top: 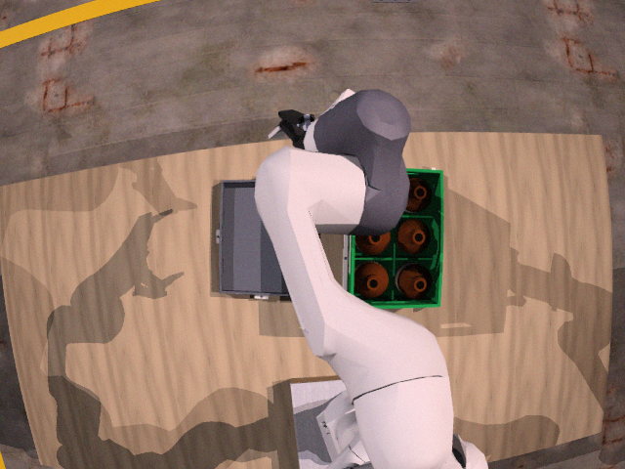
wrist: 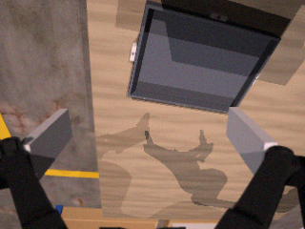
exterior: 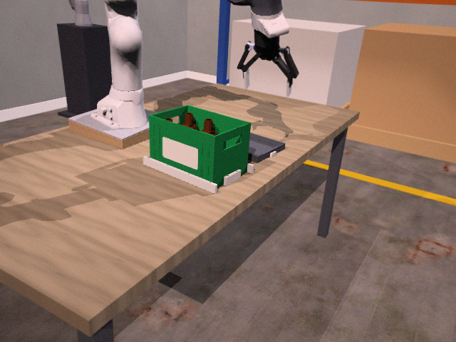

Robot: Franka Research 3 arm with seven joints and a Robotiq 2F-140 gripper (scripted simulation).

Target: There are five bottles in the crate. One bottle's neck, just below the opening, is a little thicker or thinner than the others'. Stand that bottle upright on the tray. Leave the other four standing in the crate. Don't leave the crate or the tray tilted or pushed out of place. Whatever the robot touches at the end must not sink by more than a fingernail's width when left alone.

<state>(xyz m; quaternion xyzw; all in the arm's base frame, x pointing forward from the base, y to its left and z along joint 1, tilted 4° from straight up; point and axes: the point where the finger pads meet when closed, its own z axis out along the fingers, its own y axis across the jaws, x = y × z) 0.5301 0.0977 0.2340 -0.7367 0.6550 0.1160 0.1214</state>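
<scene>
The green crate lies 200 mm to the right of my hand, 180 mm below it and 140 mm behind it. Round my hand: dark grey tray (250 mm below, 110 mm behind, 80 mm to the left); then brown bottle (250 mm to the right, 170 mm below, 50 mm behind).
</scene>
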